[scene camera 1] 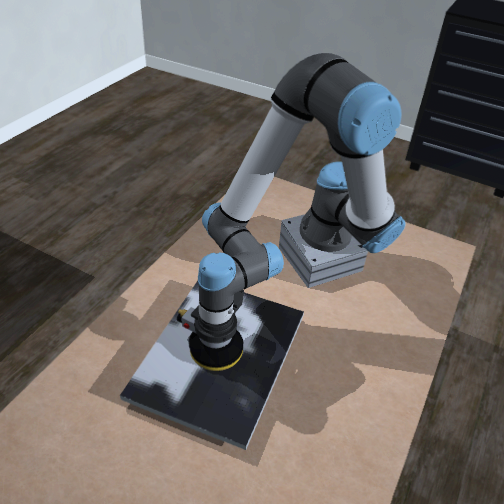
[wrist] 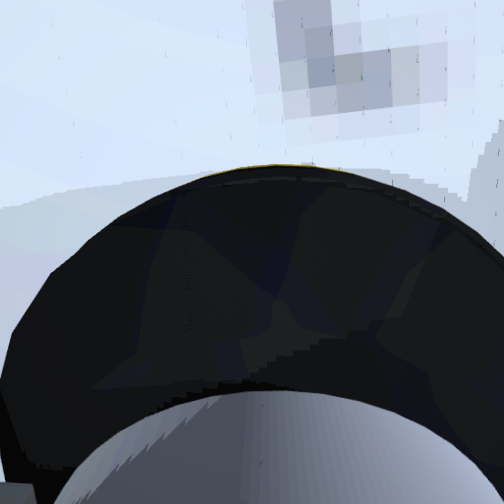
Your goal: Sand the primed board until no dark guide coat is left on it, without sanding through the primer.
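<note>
The board [scene camera 1: 215,367] lies flat on a tan mat. Its right side and near end [scene camera 1: 250,395] are still covered in dark guide coat. Pale sanded patches show on its left side [scene camera 1: 160,362] and around the far end [scene camera 1: 252,320]. The sander [scene camera 1: 216,352], a black disc with a yellow rim, sits flat on the board's left-centre. In the wrist view the black pad [wrist: 260,300] fills the lower half. The surface ahead of it is pale primer [wrist: 125,90] with a faint grey patch [wrist: 350,75].
The arm's grey base block [scene camera 1: 322,255] stands on the mat just beyond the board's far right corner. A black drawer cabinet [scene camera 1: 465,90] stands at the back right. A dark rug [scene camera 1: 30,290] lies on the wood floor at the left.
</note>
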